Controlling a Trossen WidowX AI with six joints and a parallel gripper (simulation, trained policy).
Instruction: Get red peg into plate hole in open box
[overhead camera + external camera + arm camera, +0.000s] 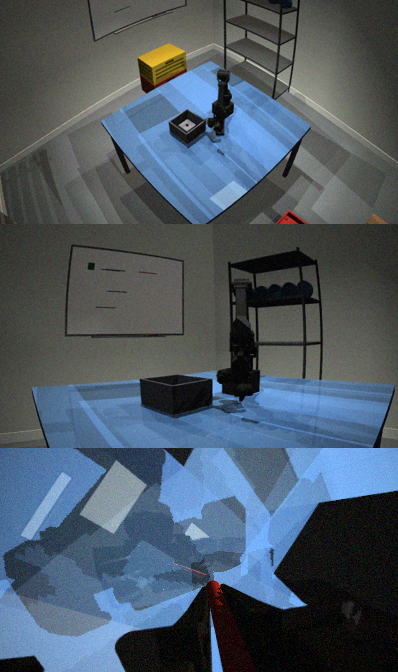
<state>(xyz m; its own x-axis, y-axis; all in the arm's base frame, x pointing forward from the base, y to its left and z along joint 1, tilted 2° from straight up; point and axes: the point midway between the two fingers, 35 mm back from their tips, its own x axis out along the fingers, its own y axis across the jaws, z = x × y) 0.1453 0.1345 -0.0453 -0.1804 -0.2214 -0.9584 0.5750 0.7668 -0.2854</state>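
The plate is 20 cm ahead of my gripper tip, 13 cm to the right of it and 3 cm above it. From my gripper tip the other things lie so: dark box (20 cm ahead, 13 cm to the right, 1 cm above); red peg (1 cm ahead, 1 cm to the left, 3 cm above).
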